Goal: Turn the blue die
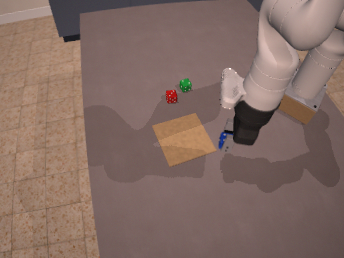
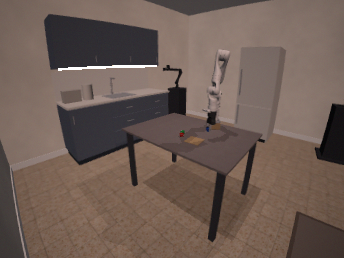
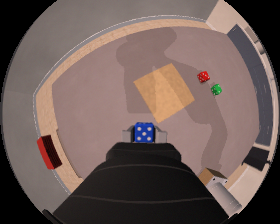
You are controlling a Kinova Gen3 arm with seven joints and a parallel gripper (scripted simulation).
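My gripper is now 60 mm short of the tan mat, 100 mm to the left of it and 120 mm above it. From my hand the other things lie so: blue die right at my hand; red die 40 mm ahead, 250 mm to the right, 100 mm below; green die 20 mm behind, 280 mm to the right, 100 mm below.
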